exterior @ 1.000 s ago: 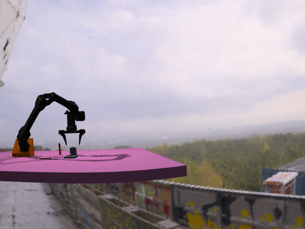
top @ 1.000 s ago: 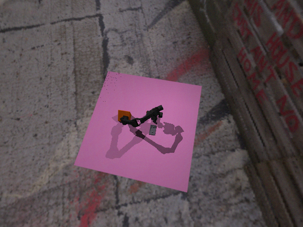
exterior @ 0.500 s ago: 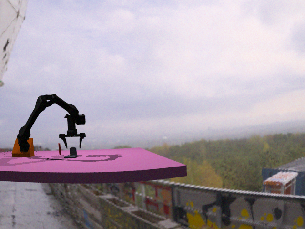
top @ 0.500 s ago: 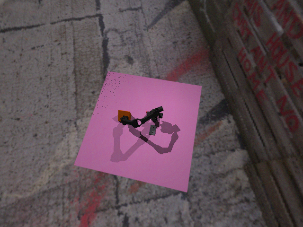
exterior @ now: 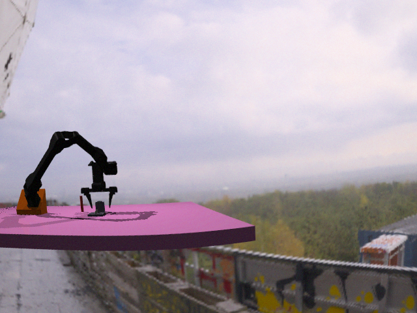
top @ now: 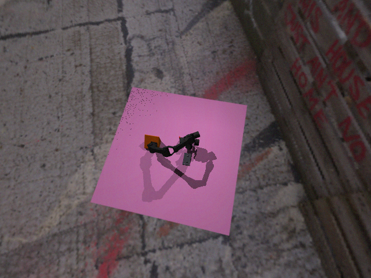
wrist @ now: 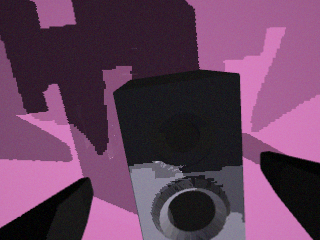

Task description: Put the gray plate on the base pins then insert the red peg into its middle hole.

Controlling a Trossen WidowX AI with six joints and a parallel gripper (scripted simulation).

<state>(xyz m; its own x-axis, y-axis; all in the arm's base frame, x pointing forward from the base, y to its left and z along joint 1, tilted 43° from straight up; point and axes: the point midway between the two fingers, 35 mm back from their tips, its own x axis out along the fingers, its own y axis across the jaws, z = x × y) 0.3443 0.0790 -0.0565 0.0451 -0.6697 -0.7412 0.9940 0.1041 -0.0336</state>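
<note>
The gray plate is 2 cm above my gripper tip. Also, from my gripper tip: pin base: 1 cm ahead, 15 cm to the right, 1 cm below; then red peg: 11 cm behind, 3 cm to the left, 2 cm above.
</note>
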